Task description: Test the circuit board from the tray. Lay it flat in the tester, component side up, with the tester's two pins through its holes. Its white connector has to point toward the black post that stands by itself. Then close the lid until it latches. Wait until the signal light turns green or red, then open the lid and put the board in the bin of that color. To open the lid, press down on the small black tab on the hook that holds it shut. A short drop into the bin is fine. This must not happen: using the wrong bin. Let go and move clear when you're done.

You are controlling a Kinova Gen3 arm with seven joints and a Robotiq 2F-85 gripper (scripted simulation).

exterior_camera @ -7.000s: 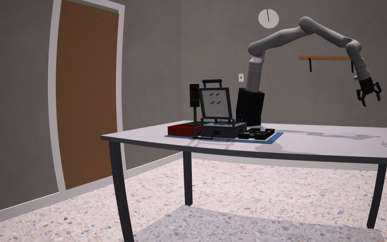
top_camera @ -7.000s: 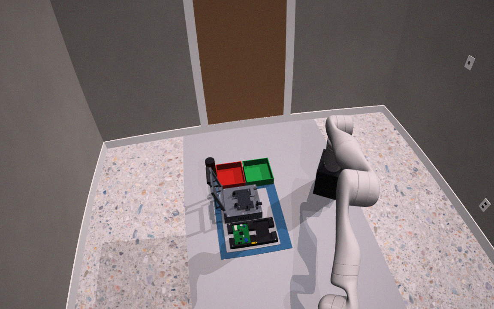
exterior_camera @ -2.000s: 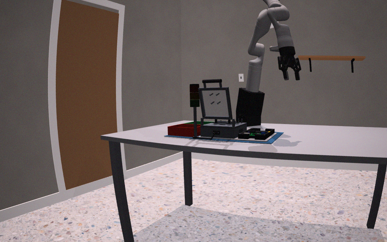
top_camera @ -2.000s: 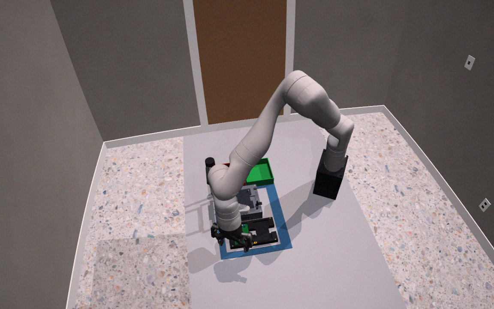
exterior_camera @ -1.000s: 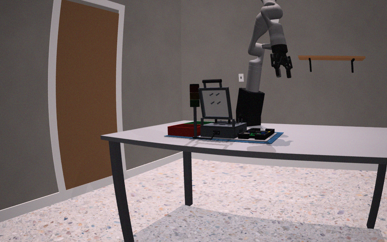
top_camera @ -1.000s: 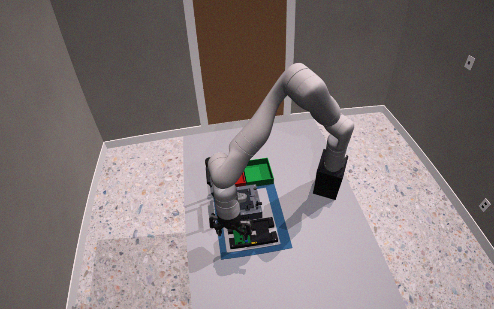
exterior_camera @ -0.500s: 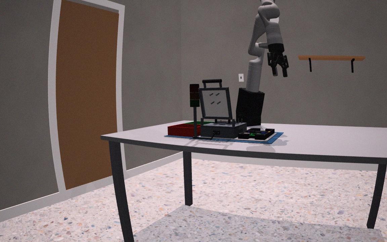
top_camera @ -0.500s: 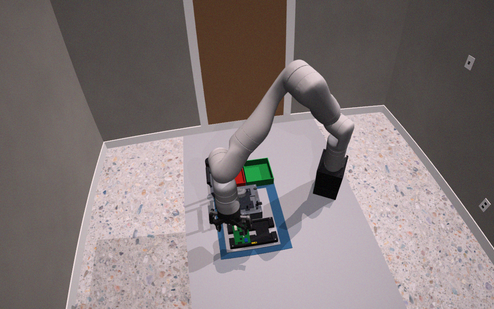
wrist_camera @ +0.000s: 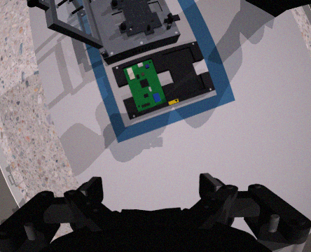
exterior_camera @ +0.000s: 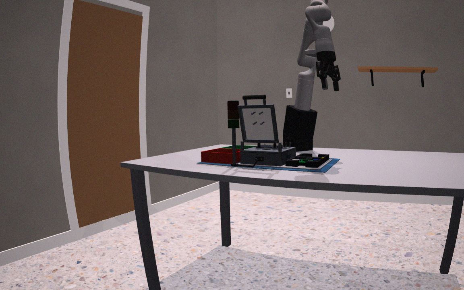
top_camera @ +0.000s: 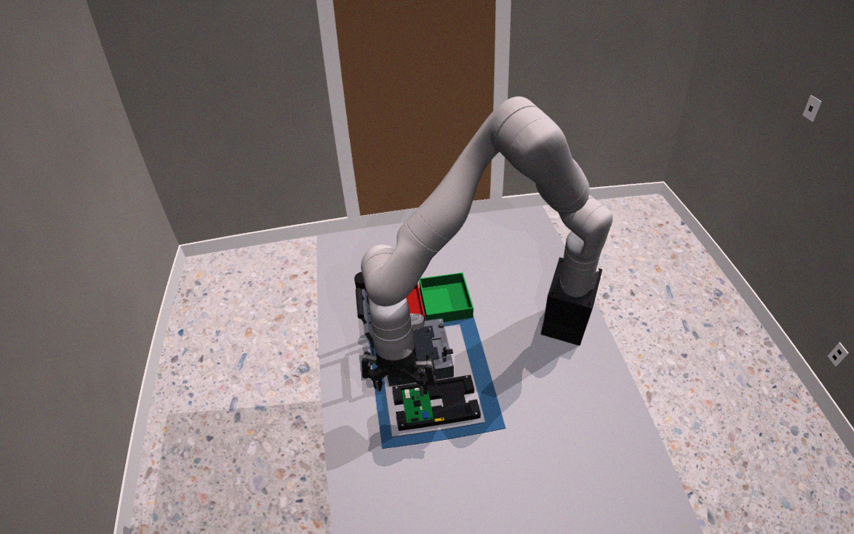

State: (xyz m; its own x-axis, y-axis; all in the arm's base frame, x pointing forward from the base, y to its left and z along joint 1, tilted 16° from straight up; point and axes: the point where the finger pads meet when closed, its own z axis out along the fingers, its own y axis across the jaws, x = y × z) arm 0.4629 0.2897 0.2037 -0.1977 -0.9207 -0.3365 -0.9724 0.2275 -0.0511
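The green circuit board lies 28 cm below my hand, 12 cm to the right of it and 2 cm behind it. Round my hand: red bin 49 cm to the right, 28 cm below, 2 cm ahead; then latch hook 24 cm to the right, 21 cm below, 11 cm behind; then lid 28 cm to the right, 12 cm below, 8 cm ahead.
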